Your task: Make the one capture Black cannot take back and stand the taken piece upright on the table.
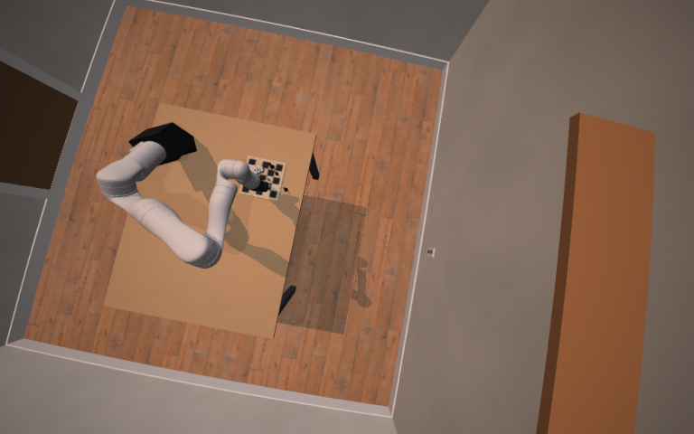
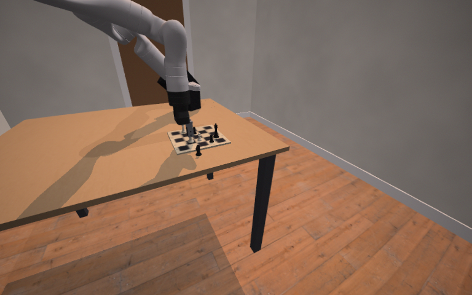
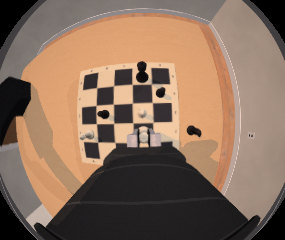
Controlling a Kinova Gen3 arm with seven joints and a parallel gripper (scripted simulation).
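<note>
The tall white piece is 10 mm below my hand. The rest, counted from my hand: chessboard (40 mm behind, 40 mm to the left, 50 mm below); then black piece (100 mm ahead, 40 mm below).
</note>
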